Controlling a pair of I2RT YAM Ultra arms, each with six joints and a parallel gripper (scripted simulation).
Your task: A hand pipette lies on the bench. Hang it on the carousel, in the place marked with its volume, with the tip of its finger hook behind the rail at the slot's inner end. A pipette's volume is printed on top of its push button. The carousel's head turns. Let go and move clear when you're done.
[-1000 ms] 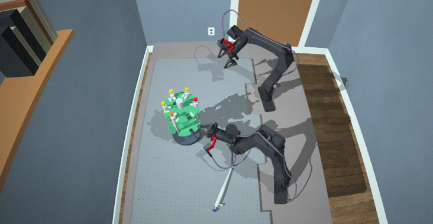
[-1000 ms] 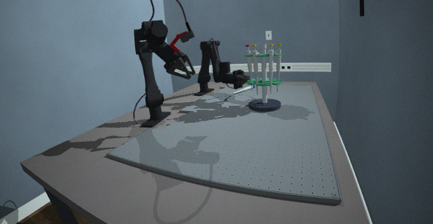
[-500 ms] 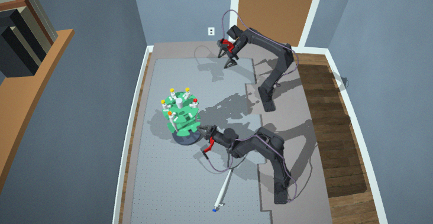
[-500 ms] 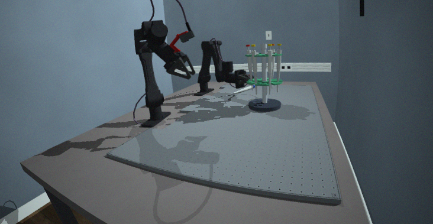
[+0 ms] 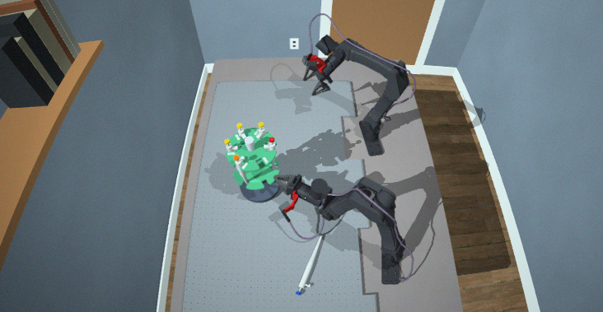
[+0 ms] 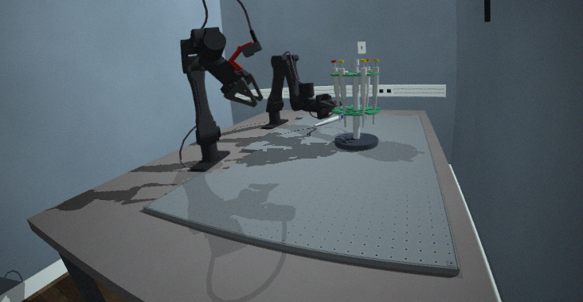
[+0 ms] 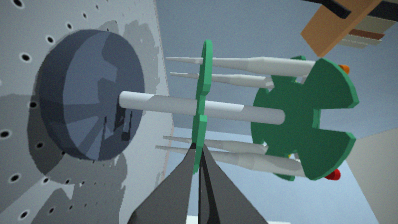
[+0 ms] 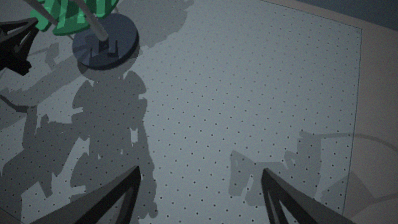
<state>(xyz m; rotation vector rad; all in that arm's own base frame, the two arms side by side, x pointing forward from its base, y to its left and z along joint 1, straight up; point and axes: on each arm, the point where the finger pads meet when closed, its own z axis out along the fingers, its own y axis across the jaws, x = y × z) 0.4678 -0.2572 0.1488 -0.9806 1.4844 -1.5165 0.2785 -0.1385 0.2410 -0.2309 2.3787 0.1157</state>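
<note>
Right now my left hand is 320 mm to the right of the white hand pipette, 130 mm past it and 130 mm above it.
</note>
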